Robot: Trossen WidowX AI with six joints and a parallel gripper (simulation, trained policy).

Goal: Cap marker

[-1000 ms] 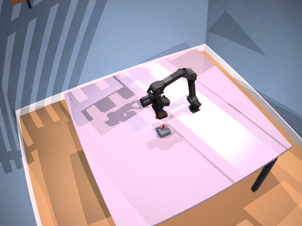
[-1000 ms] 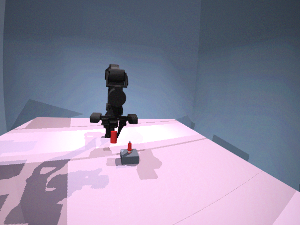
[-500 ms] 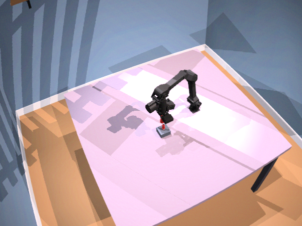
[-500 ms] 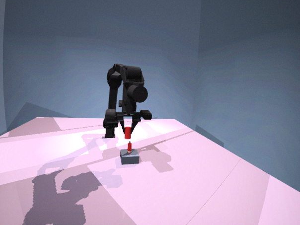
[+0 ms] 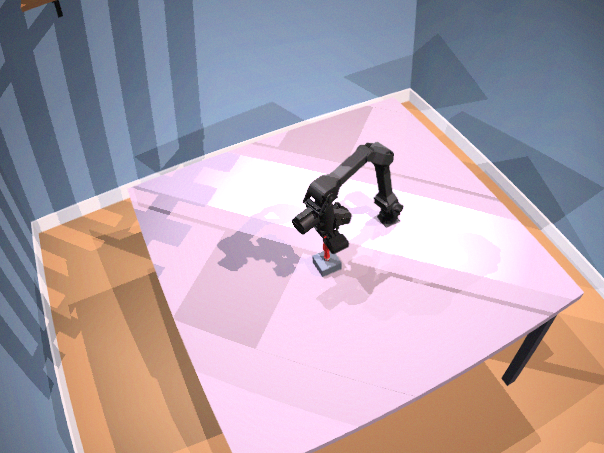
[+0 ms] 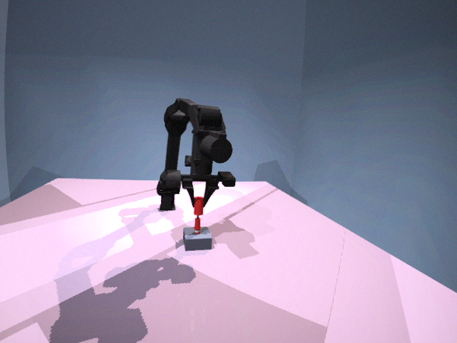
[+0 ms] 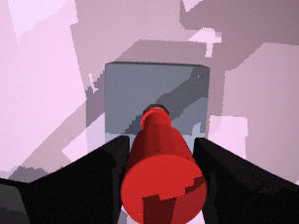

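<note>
Now: the red marker 5 cm below my gripper tip and 1 cm ahead of it. From my gripper tip the other things lie so: grey holder block (9 cm below, 1 cm ahead); red cap (1 cm ahead, 1 cm above).
</note>
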